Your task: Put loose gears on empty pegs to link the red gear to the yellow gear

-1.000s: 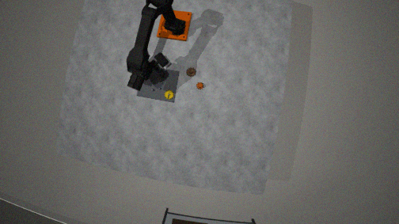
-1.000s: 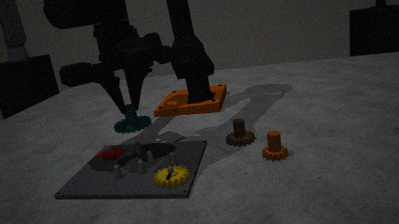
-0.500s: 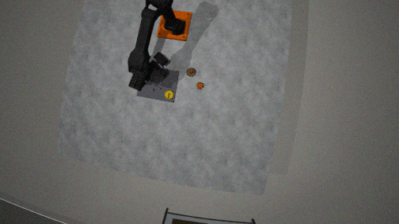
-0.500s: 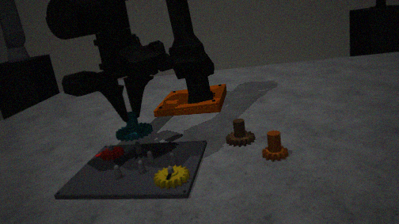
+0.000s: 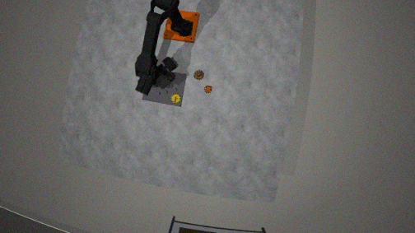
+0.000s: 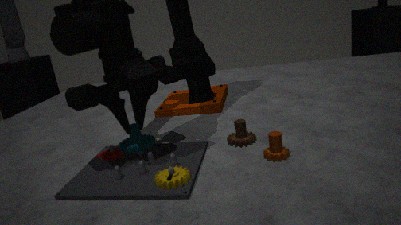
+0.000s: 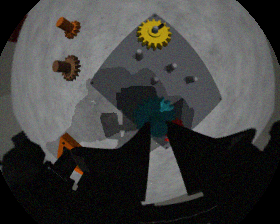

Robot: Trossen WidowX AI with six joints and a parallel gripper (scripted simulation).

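Right now my gripper tip is 5 cm to the left of the red gear and 4 cm above it. The rest, counted from my gripper tip: yellow striped gear 11 cm ahead, 7 cm to the left, 4 cm below; teal gear 1 cm below; brown gear 1 cm behind, 19 cm to the left, 4 cm below.
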